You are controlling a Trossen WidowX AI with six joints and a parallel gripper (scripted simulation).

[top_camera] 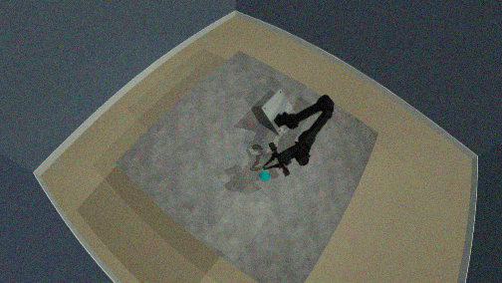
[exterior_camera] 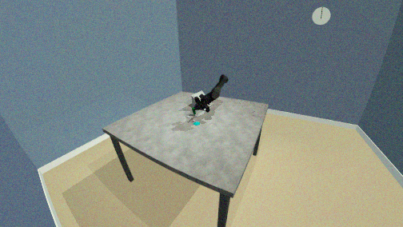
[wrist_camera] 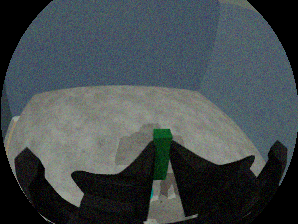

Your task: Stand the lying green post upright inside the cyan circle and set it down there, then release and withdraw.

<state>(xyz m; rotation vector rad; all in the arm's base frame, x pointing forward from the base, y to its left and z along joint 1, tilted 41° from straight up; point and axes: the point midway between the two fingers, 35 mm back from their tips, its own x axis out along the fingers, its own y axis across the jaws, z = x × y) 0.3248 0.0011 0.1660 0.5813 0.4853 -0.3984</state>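
Right now my gripper tip is 2 cm past the cyan circle, 1 cm to the right of it and 14 cm above it. From my gripper tip the other things lie so: green post (1 cm behind, 2 cm below).
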